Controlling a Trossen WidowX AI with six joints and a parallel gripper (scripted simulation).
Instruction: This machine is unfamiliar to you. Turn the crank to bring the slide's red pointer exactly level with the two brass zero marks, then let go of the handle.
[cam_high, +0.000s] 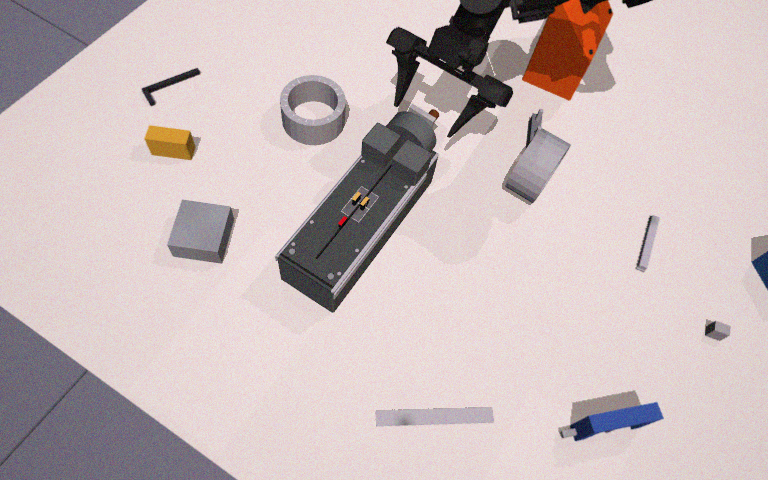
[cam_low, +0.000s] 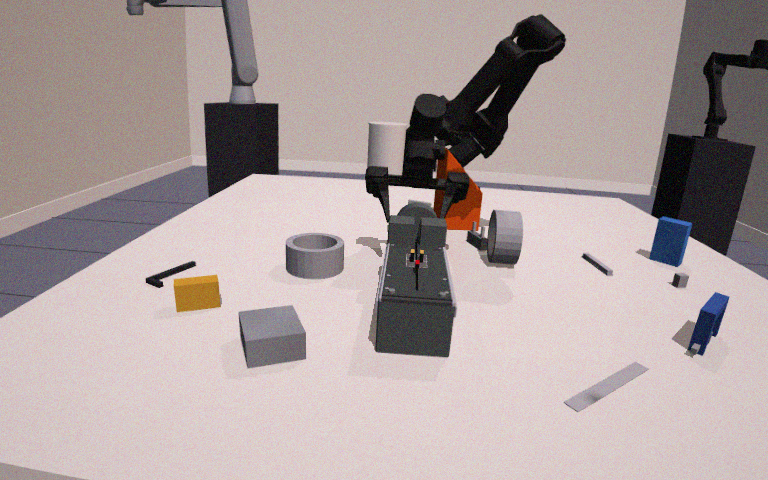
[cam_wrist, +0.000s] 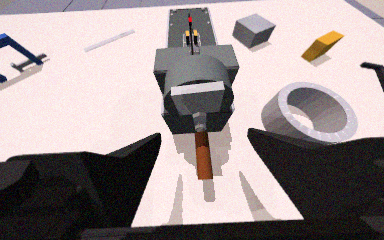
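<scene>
My gripper tip is 20 mm past the crank handle and 20 mm above it. Round my gripper tip: red pointer: 210 mm ahead, 20 mm to the left; grey cube: 320 mm ahead, 140 mm to the right, 60 mm below; yellow block: 280 mm to the right, 240 mm ahead, 60 mm below.
</scene>
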